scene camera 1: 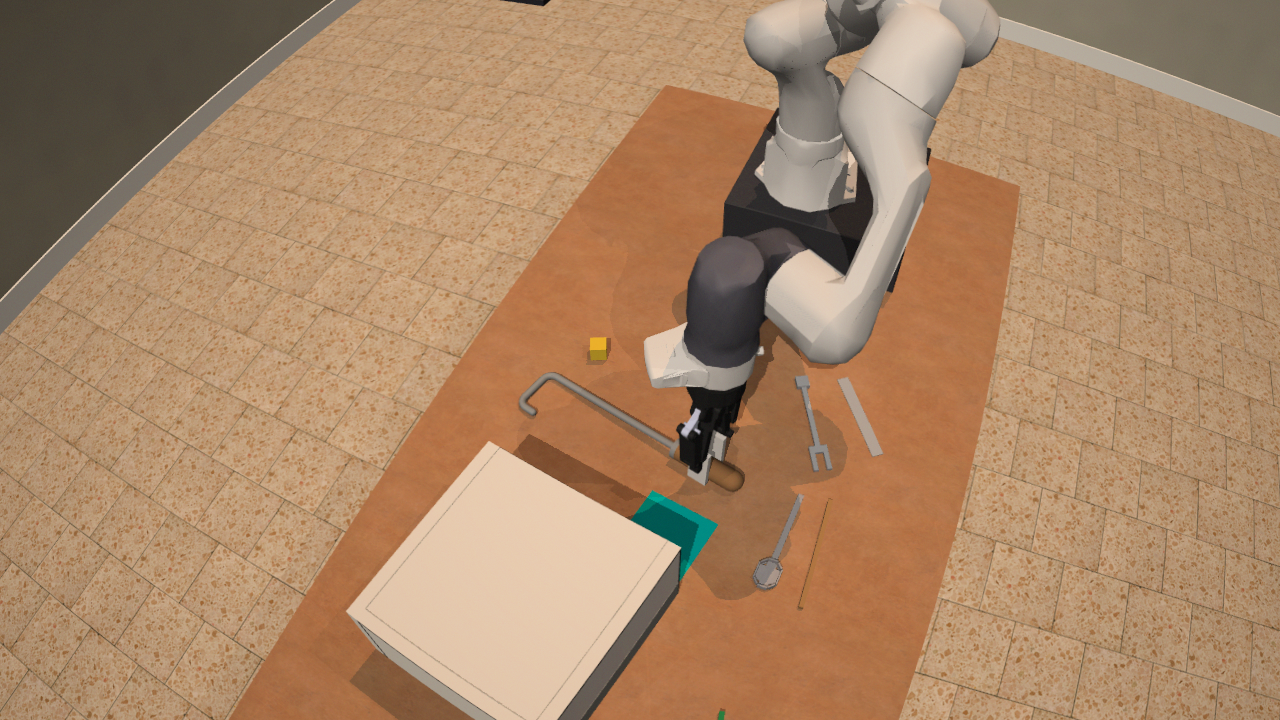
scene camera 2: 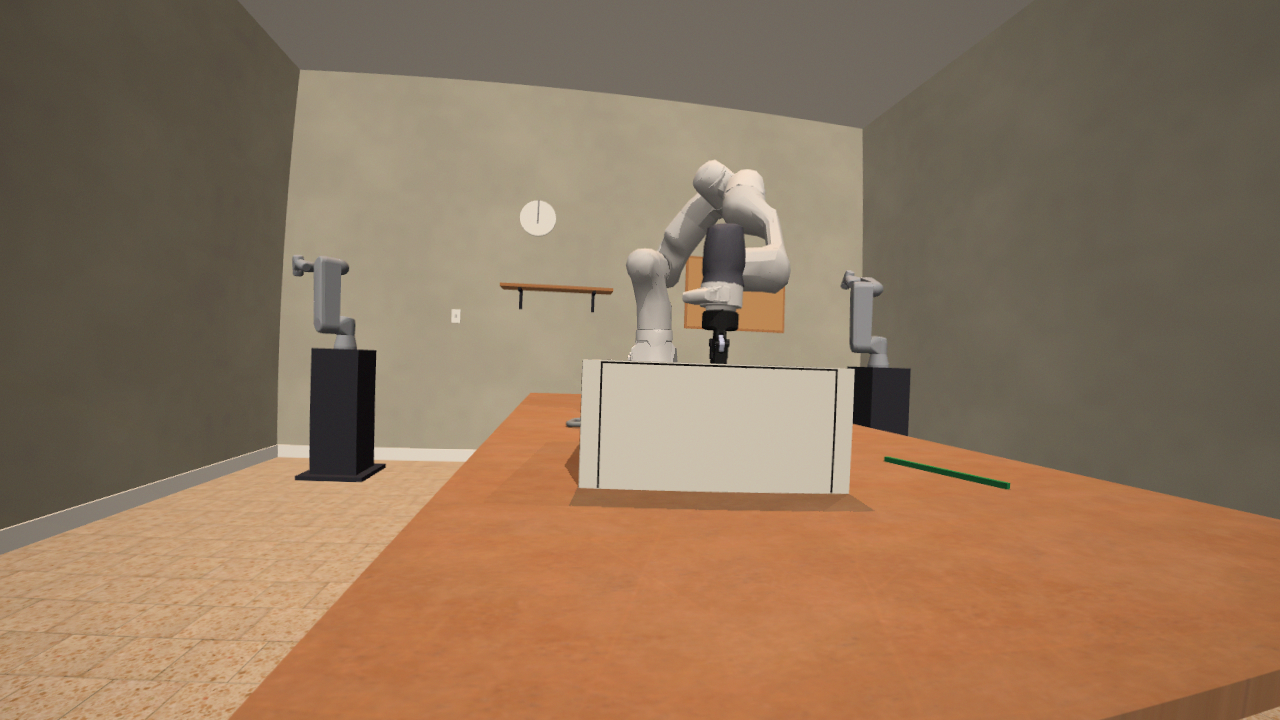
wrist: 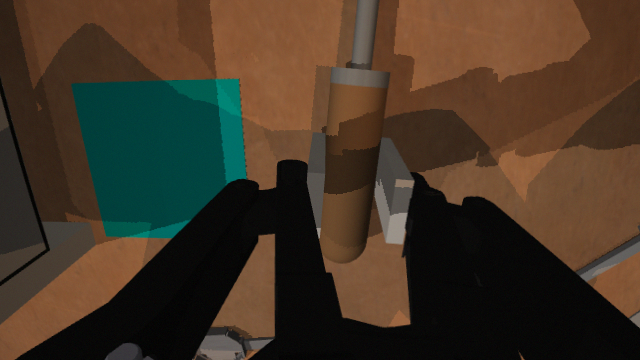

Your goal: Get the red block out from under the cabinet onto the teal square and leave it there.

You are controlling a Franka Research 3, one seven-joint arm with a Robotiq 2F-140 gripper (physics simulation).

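My gripper (scene camera 1: 707, 460) (wrist: 349, 159) is shut on the brown handle of the hook tool, with one pad on each side of it; in scene camera 2 the gripper (scene camera 2: 718, 347) shows partly above the cabinet, its fingertips hidden. The hook tool (scene camera 1: 617, 411) (wrist: 356, 107) lies across the table, its grey shaft running to a bent hook at the left in scene camera 1. The teal square (scene camera 1: 666, 519) (wrist: 155, 150) lies beside the cabinet, partly in shadow. The pale cabinet (scene camera 1: 528, 573) (scene camera 2: 716, 429) stands on the table. The red block does not show in any view.
A yellow cube (scene camera 1: 597, 348) lies beyond the hook. A forked tool (scene camera 1: 810, 414), a flat grey bar (scene camera 1: 860, 417), a spoon-like tool (scene camera 1: 768, 573) and a thin rod (scene camera 1: 814, 555) lie right of the gripper in scene camera 1. A green stick (scene camera 2: 947, 472) lies beside the cabinet.
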